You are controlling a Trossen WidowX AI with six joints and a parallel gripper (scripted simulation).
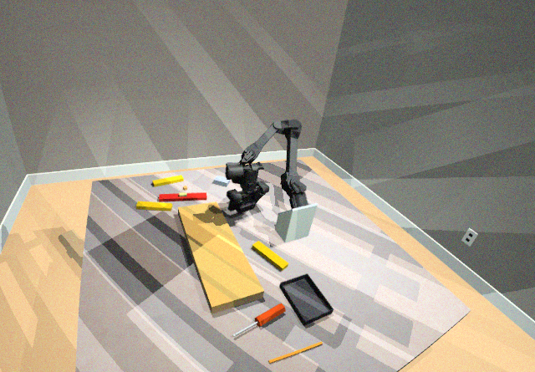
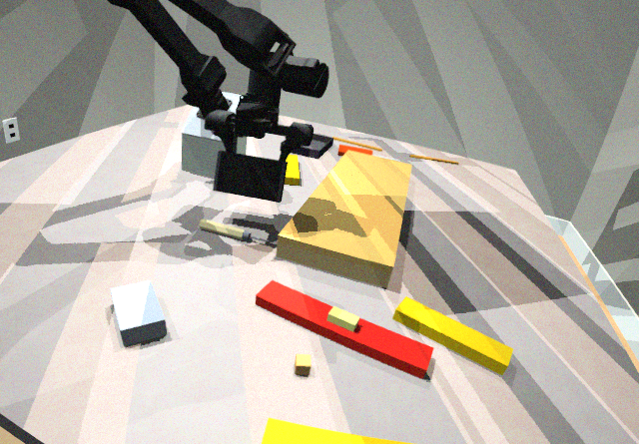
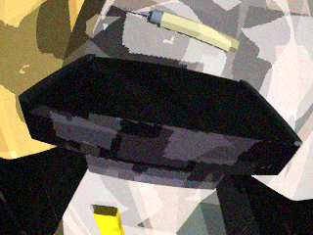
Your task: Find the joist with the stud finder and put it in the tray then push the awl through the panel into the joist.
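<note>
Right now the awl is 3 cm ahead of my gripper tip, 10 cm to the right of it and 7 cm below it. The rest, counted from my gripper tip: stud finder 1 cm behind, 1 cm to the right; red level 25 cm ahead, 22 cm to the right, 6 cm below; grey-blue block 3 cm ahead, 33 cm to the right, 7 cm below.
</note>
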